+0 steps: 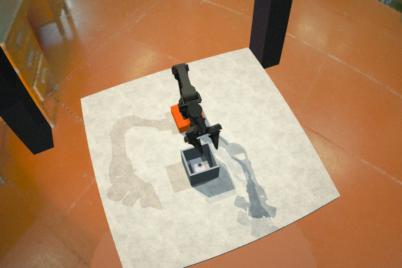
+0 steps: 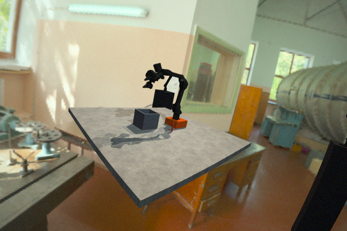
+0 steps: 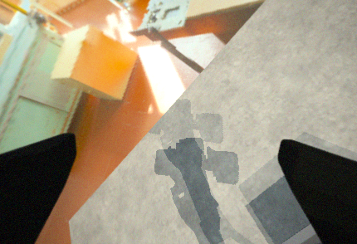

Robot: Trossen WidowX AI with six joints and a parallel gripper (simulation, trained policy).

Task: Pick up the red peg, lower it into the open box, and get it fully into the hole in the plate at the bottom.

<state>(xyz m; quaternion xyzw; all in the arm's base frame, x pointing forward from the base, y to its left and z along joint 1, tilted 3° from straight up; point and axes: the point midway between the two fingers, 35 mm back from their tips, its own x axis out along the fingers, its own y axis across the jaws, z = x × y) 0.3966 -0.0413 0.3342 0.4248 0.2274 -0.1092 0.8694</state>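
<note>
Right now the red peg is 33 cm below my gripper tip, 26 cm behind it and 17 cm to the left of it. The rest, counted from my gripper tip: light plate: 33 cm below, 10 cm behind, 1 cm to the right.
</note>
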